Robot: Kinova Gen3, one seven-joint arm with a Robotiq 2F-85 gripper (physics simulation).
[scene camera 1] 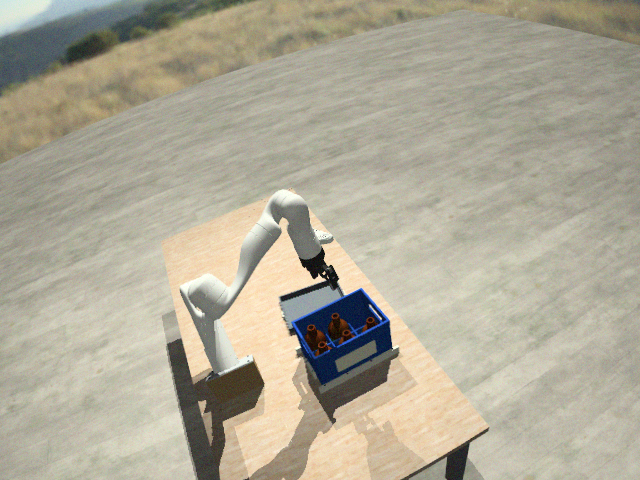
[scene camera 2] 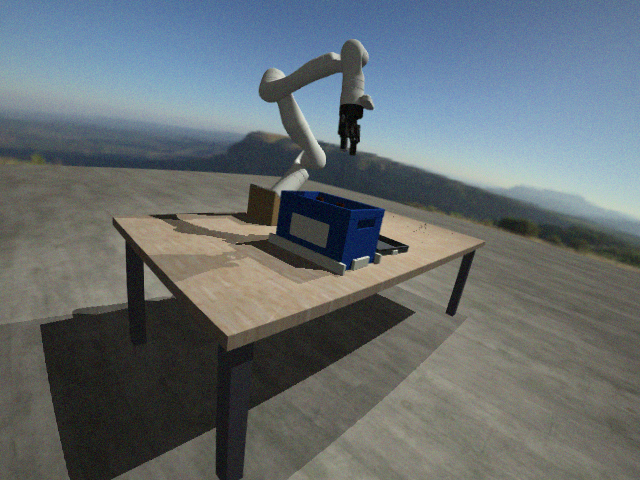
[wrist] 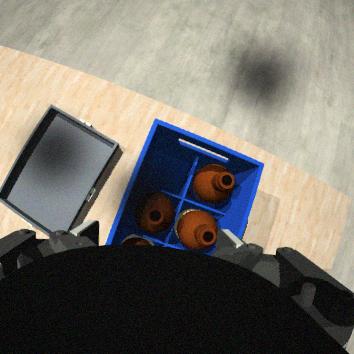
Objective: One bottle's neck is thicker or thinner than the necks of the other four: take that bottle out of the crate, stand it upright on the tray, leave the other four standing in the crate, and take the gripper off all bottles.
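Frame: origin at the arm's base, x ahead, y left, z up, level; millimetres.
Seen in the pictures: gripper, between the fingertips: [scene camera 1: 325, 282] [scene camera 2: 348, 153] [wrist: 157, 238]; arm's base, origin of its link: [scene camera 1: 227, 367] [scene camera 2: 273, 202].
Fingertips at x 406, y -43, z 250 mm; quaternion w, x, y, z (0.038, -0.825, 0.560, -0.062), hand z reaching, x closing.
Observation:
Offsets run from my fingertips to a thing's top centre. "spot": to the spot under its first point. Level surfaces: height alone.
The blue crate @(dx +6, dy -41, dz -148 mm) [scene camera 1: 383, 338] [scene camera 2: 361, 242] [wrist: 240, 155] stands on the table with brown bottles upright in its compartments. In scene camera 1 they are a left rear bottle @(dx -85, dy -6, dz -161 mm) [scene camera 1: 311, 338], a middle rear bottle @(dx +5, dy +0, dz -161 mm) [scene camera 1: 337, 326], a right bottle @(dx +101, dy -77, dz -161 mm) [scene camera 1: 370, 324] and two front ones @(dx +10, dy -86, dz -161 mm) [scene camera 1: 346, 336] @(dx -79, dy -93, dz -161 mm) [scene camera 1: 322, 347]. In the wrist view four show, one mostly hidden by the gripper body. I cannot tell which neck differs. The grey tray @(dx -18, dy +236, dz -298 mm) [scene camera 1: 310, 304] [scene camera 2: 393, 244] [wrist: 65, 175] lies beside the crate and holds no bottle. My gripper [scene camera 1: 333, 283] [scene camera 2: 348, 151] [wrist: 157, 238] is open and empty, high above the crate and tray area.
Pale strips @(spot: dx +18, dy -144, dz -311 mm) [scene camera 1: 361, 370] [scene camera 2: 305, 253] lie on the table @(dz -324 mm) [scene camera 1: 439, 413] [scene camera 2: 232, 304] along the crate's base. A brown block [scene camera 1: 237, 382] [scene camera 2: 262, 204] stands at the arm's base. One compartment at the crate's tray side is empty. The table edge runs near the crate's handle end.

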